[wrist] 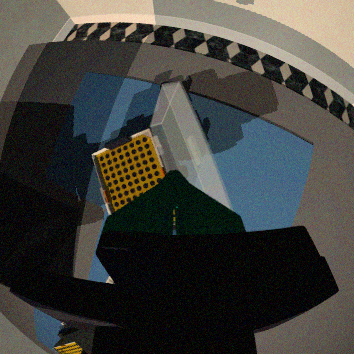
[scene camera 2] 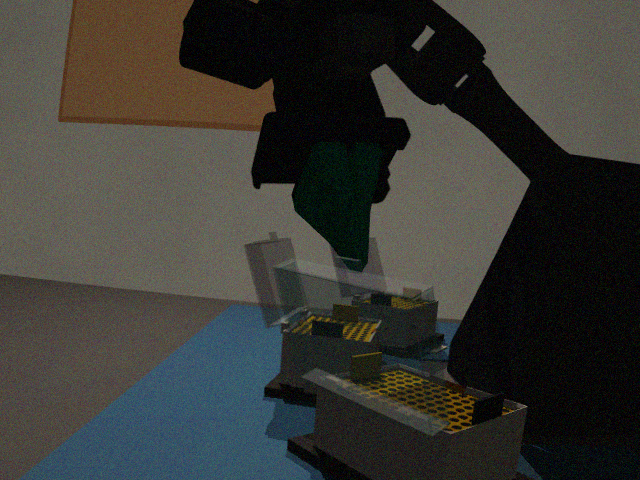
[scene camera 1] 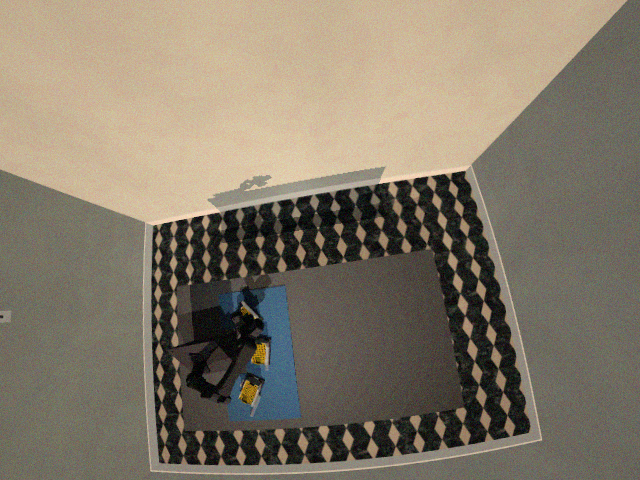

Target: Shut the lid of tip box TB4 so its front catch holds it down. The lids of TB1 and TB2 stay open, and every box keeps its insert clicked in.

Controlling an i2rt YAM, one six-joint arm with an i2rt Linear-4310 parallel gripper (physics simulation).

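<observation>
Three grey tip boxes with yellow inserts stand on the blue mat, their clear lids open; no TB labels are readable. The far box [scene camera 1: 249, 311] [scene camera 2: 405, 322] [wrist: 129, 172] has its lid [wrist: 195, 145] tilted open to one side. The middle box [scene camera 1: 261, 353] [scene camera 2: 328, 353] and near box [scene camera 1: 250, 391] [scene camera 2: 413, 439] also have open lids; the near lid [scene camera 2: 382, 405] leans outward. All three inserts look seated. My gripper [scene camera 2: 356, 267] [wrist: 173, 177] is shut and empty, pointing down by the far box's open lid; contact is unclear. Its body hides part of that box.
The blue mat [scene camera 1: 284, 382] [scene camera 2: 129, 413] [wrist: 265, 165] lies on the grey table [scene camera 1: 372, 330]. The black arm reaches across from the left in scene camera 1. Translucent lid panels [scene camera 2: 268, 281] rise behind the middle box. An orange board [scene camera 2: 155, 77] hangs on the wall.
</observation>
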